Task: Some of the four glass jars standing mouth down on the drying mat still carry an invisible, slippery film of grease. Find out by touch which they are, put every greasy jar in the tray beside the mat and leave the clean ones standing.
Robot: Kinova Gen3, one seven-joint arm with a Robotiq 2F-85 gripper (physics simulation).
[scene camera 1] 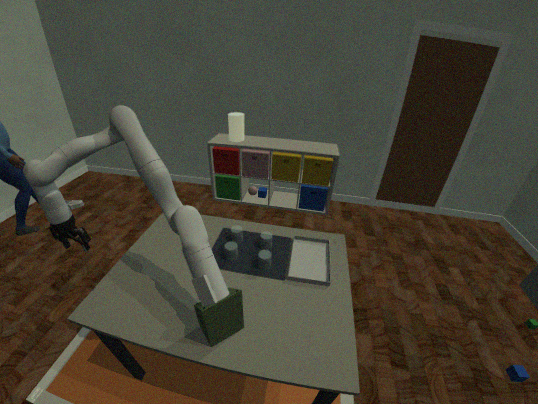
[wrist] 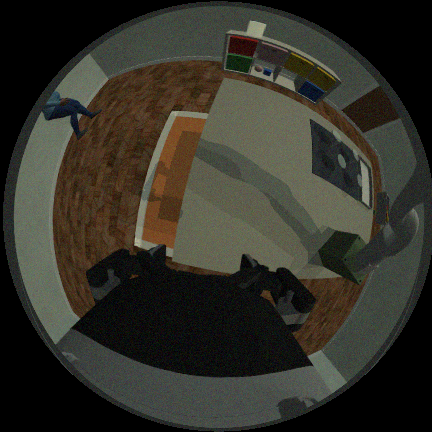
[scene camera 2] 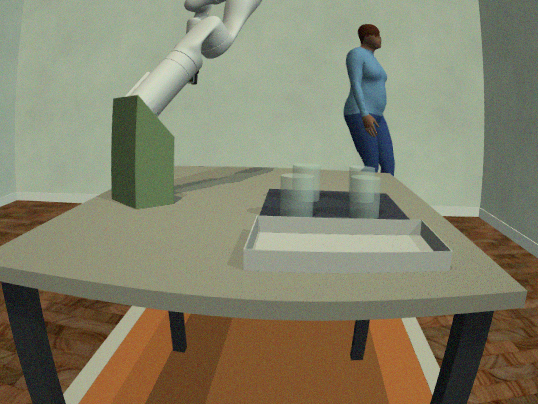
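Where they show: gripper, fingertip midpoint: [scene camera 1: 78, 248] [wrist: 202, 258] [scene camera 2: 192, 83]; arm's base, link origin: [scene camera 1: 217, 298] [wrist: 361, 261] [scene camera 2: 138, 112].
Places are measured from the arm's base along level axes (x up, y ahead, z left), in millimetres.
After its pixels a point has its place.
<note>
Clear glass jars stand mouth down on the dark mat [scene camera 1: 245, 266] {y 324, x -208, z 96 mm} [scene camera 2: 330, 206] {y 418, x -207, z 137 mm} [wrist: 321, 162] {y 306, x -207, z 249 mm}: a front-left jar [scene camera 1: 231, 249] {y 324, x -128, z 174 mm} [wrist: 342, 160] {y 353, x -128, z 185 mm}, a front-right jar [scene camera 1: 264, 258] {y 353, x -129, z 5 mm} [scene camera 2: 297, 197] {y 389, x -165, z -14 mm} [wrist: 359, 179] {y 381, x -128, z 16 mm}, a back-left jar [scene camera 1: 236, 232] {y 446, x -130, z 227 mm} [wrist: 337, 135] {y 476, x -128, z 236 mm} and a back-right jar [scene camera 1: 265, 239] {y 477, x -132, z 66 mm} [scene camera 2: 364, 197] {y 509, x -163, z 43 mm} [wrist: 355, 152] {y 520, x -127, z 76 mm}. They stand apart. Grease cannot be seen. The white tray [scene camera 1: 329, 260] {y 550, x -187, z -268 mm} [scene camera 2: 345, 261] {y 539, x -193, z -274 mm} [wrist: 366, 185] {y 531, x -208, z -215 mm} beside the mat is empty. My gripper [scene camera 1: 77, 244] {y -161, x 90, z 534 mm} [wrist: 202, 258] {y -161, x 90, z 534 mm} is open and empty, raised to the left of the table in scene camera 1, far from the jars; the arm mostly hides it in scene camera 2.
The green base block [scene camera 1: 221, 320] {y -29, x -69, z -32 mm} [scene camera 2: 145, 160] {y 61, x -107, z -47 mm} [wrist: 344, 252] {y -4, x -69, z 71 mm} carries the arm at the front of the table [scene camera 1: 300, 340] {y 106, x -210, z -287 mm} [scene camera 2: 175, 250] {y 282, x -210, z -280 mm} [wrist: 235, 220] {y -102, x -210, z 467 mm}. A person [scene camera 1: 17, 185] [scene camera 2: 367, 90] [wrist: 65, 107] stands beyond the table. A cubby shelf [scene camera 1: 275, 142] [wrist: 226, 52] stands by the wall.
</note>
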